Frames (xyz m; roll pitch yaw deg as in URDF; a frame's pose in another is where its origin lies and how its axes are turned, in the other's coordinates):
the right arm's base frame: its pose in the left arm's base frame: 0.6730 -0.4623 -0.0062 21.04 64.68 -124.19
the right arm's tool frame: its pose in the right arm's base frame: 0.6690 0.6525 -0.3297 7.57 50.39 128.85
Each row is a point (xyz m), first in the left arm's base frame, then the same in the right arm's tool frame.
Working: the left arm's base frame: its pose in the right arm's tool frame: -0.9110 1.3855 -0.3109 -45.85 -0.15 -10.60

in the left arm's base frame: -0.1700 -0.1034 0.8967
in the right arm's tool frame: -0.9748 1.9787 0.3875
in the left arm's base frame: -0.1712 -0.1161 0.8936
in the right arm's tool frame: -0.9780 1.9680 0.3944
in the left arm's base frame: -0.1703 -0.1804 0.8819
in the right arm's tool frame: -0.9870 1.9156 0.4324
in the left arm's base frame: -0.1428 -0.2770 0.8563
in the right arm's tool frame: -0.9759 1.8264 0.4839
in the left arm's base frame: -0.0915 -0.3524 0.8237
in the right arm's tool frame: -0.9395 1.7423 0.5155
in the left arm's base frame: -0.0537 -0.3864 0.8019
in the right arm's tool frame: -0.9096 1.6967 0.5248
